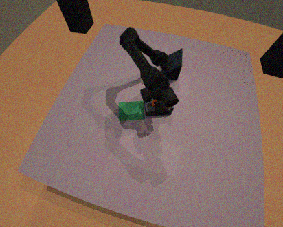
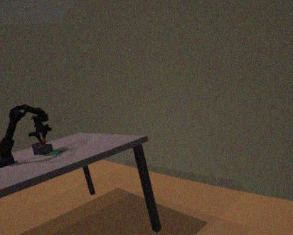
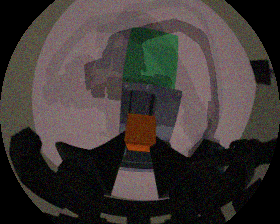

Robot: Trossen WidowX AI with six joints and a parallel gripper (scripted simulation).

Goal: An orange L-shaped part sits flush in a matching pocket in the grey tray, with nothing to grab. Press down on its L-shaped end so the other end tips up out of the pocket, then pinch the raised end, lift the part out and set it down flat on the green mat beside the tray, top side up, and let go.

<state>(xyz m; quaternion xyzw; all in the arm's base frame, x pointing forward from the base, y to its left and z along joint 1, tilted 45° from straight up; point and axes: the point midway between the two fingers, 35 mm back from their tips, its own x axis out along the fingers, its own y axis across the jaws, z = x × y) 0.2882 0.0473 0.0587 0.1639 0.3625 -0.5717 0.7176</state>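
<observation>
The green mat lies 140 mm to the right of my gripper tip, 100 mm below it and 30 mm ahead of it. Round my gripper tip: orange L-shaped part (30 mm below, 20 mm to the left, 20 mm behind).
</observation>
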